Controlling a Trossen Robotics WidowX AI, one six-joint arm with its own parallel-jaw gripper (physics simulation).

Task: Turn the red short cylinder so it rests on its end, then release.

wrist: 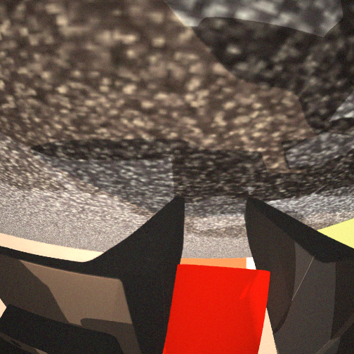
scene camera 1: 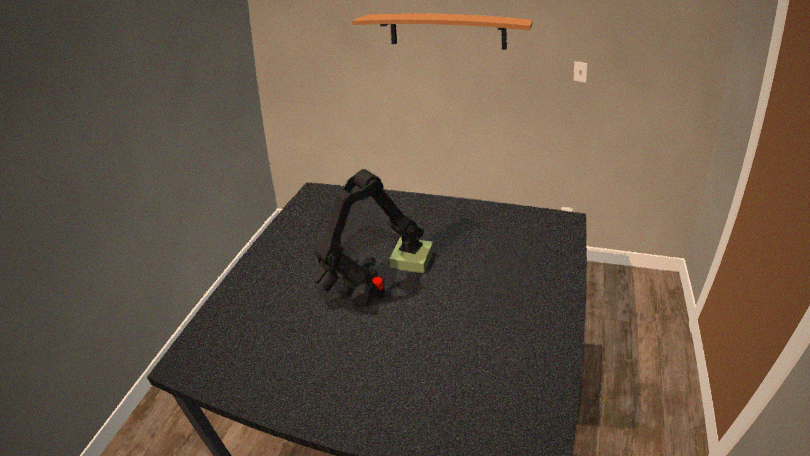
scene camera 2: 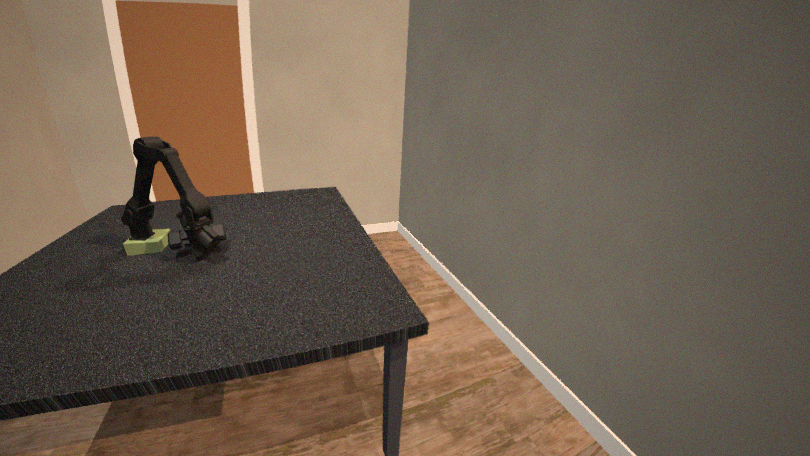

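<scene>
The red short cylinder (scene camera 1: 377,282) (wrist: 217,310) is between the fingers of my gripper (scene camera 1: 374,287) (wrist: 215,207), which is shut on it. In scene camera 1 its round end faces up, close to the dark table top (scene camera 1: 453,351); it looks near upright, and its lower part is partly hidden. In the wrist view its side shows between the two black fingers, and its lower part runs out of the frame. In scene camera 2 the arm's hand (scene camera 2: 198,237) is low over the table, and the cylinder does not show. I cannot tell whether the cylinder touches the table.
The pale green base block (scene camera 1: 409,262) (scene camera 2: 146,244) under the arm stands close to the hand. A corner of it (wrist: 342,232) shows at the right of the wrist view. An orange shelf (scene camera 1: 442,20) is on the wall behind the table.
</scene>
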